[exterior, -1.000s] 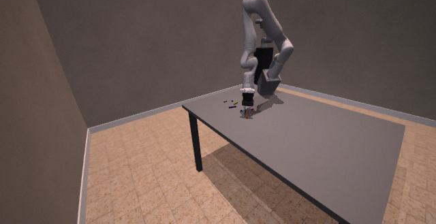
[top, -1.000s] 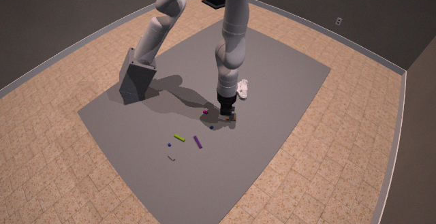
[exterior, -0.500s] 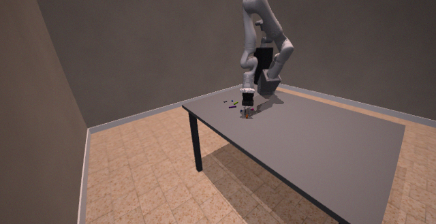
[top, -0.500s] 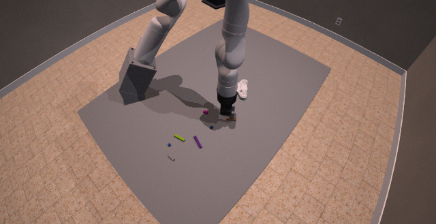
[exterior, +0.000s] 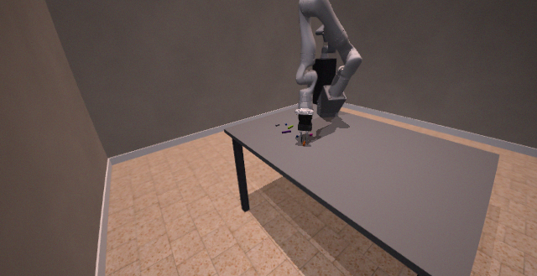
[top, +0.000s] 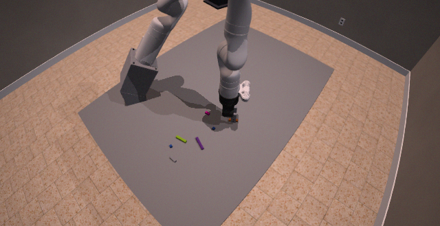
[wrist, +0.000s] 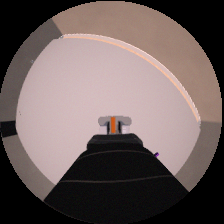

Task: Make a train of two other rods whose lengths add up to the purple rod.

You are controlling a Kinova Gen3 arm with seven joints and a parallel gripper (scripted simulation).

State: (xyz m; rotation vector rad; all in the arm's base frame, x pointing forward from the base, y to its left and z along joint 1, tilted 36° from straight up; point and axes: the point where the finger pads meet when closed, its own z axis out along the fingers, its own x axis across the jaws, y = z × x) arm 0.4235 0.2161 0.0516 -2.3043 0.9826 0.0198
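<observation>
Right now my hand is 30 mm above the orange rod. The rest, counted from my hand: purple rod: 10 mm ahead, 180 mm to the right, 30 mm below; then magenta rod: 100 mm behind, 70 mm to the right, 30 mm below; then lime rod: 50 mm behind, 240 mm to the right, 30 mm below.
</observation>
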